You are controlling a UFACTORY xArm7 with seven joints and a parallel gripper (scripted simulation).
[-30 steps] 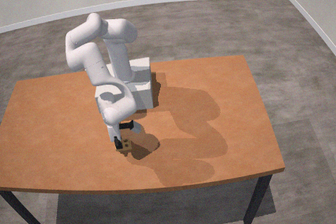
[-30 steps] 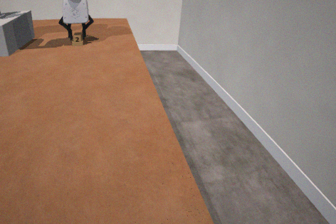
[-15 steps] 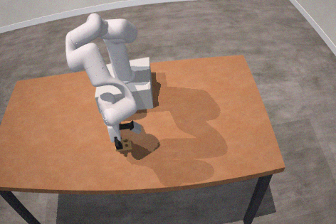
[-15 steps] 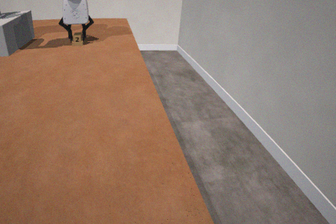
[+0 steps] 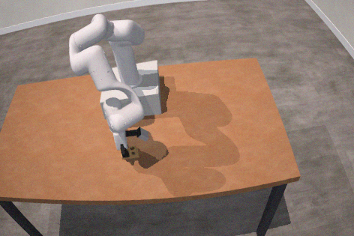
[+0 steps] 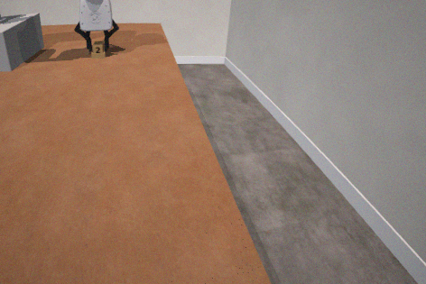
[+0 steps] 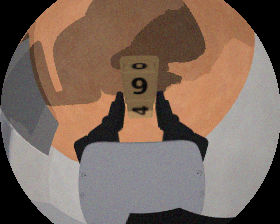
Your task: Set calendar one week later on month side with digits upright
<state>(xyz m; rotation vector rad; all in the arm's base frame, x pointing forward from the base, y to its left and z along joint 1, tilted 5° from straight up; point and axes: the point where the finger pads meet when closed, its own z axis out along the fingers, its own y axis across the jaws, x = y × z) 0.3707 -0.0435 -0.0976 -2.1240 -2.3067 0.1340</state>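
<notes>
Right now the wooden tray is 30 mm below my hand and 20 mm to the left of it.
</notes>
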